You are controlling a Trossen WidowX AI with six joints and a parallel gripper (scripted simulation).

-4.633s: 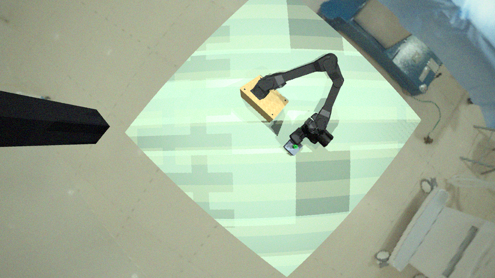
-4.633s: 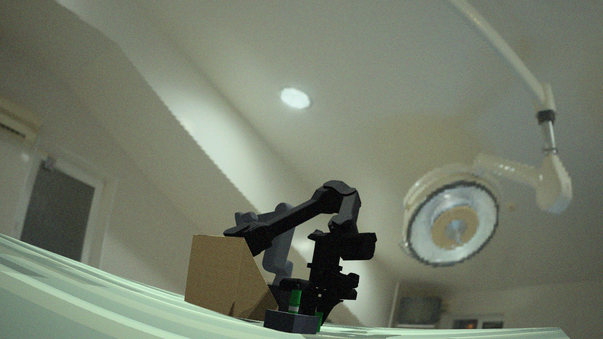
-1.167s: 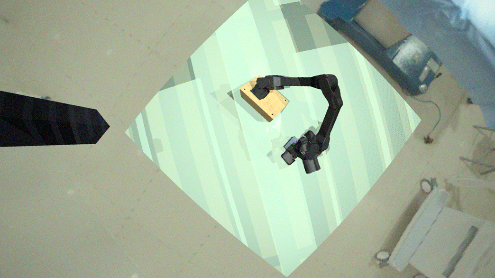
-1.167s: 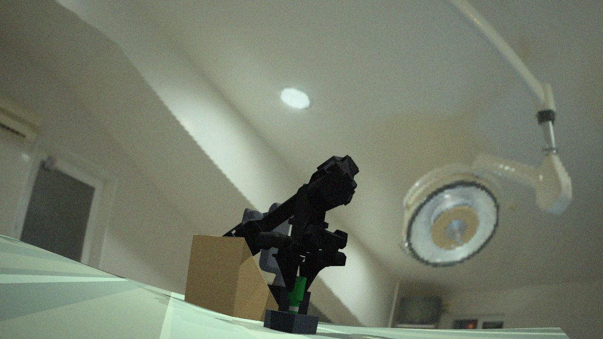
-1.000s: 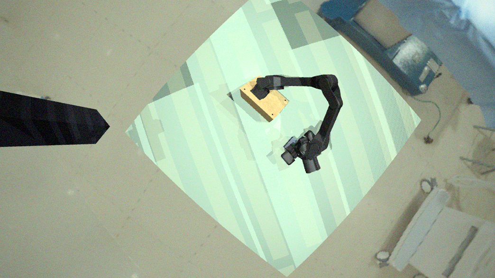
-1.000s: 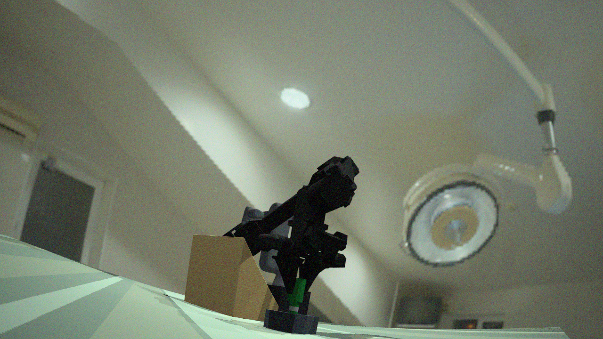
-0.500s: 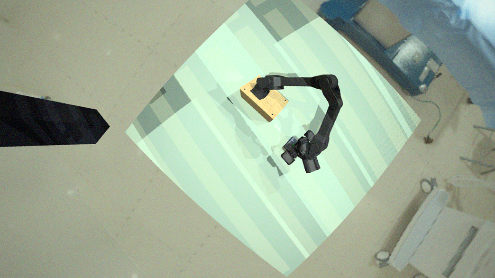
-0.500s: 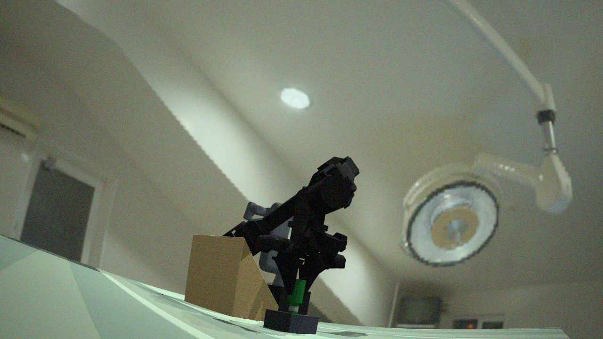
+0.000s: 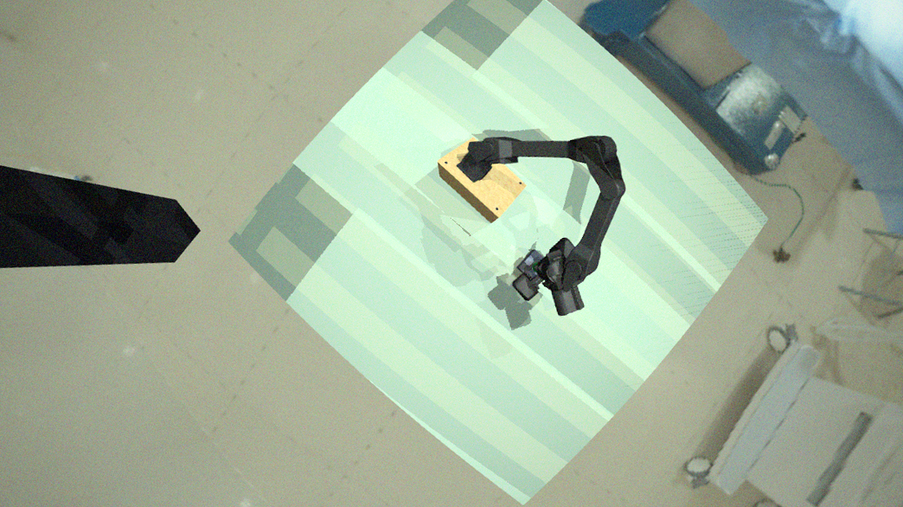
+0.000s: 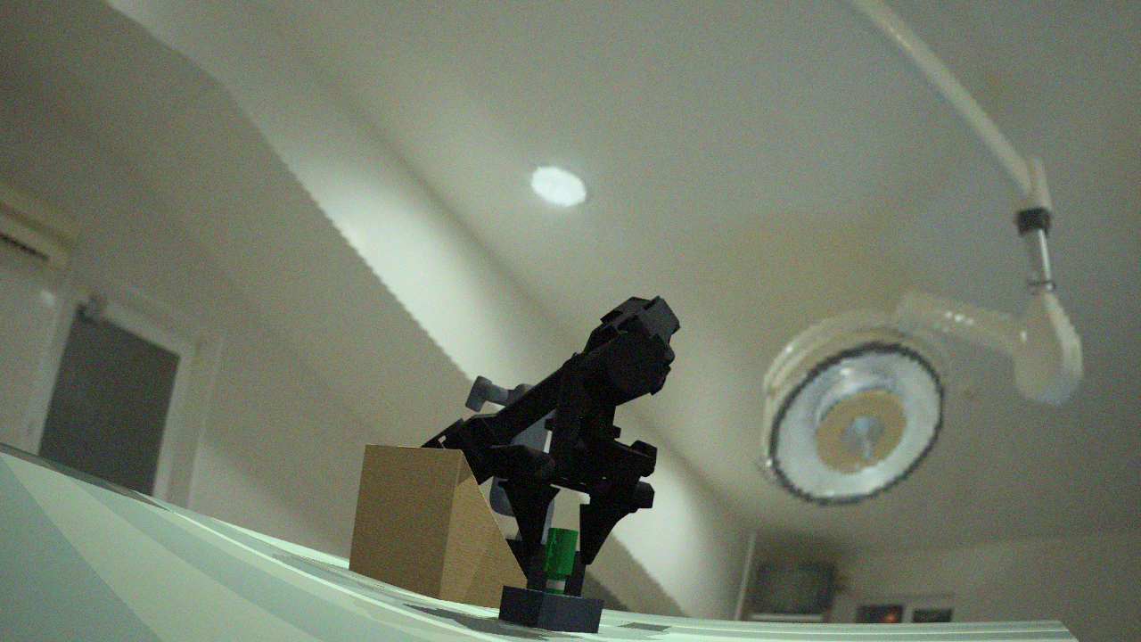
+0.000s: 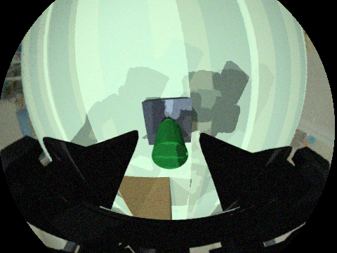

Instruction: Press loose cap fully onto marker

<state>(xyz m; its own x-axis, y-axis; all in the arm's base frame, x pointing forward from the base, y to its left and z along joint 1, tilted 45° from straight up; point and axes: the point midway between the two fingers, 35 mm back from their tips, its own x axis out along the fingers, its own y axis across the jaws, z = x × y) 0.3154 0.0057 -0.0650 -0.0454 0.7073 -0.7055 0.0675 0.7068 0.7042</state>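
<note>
Right now my gripper tip is 10 mm below the green marker cap. From my gripper tip the other things lie so: dark holder block (60 mm below).
</note>
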